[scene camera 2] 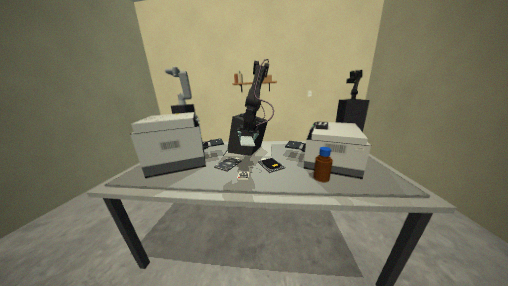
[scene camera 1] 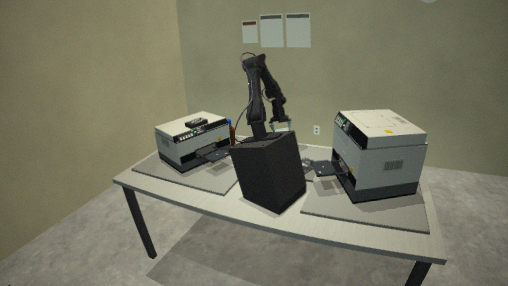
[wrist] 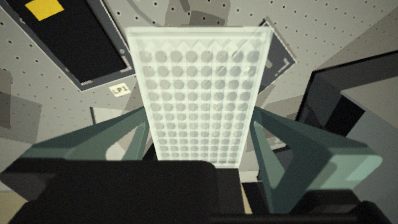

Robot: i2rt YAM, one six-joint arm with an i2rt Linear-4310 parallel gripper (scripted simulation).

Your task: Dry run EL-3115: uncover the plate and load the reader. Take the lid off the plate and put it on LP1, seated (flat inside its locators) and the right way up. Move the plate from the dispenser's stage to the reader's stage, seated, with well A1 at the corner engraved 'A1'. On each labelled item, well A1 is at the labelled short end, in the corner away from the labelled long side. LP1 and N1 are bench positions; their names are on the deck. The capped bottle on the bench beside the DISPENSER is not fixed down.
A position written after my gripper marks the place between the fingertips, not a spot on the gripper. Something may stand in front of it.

Note:
In view: my gripper (wrist: 199,111), a well plate (wrist: 190,77) and a reader (scene camera 2: 146,145).

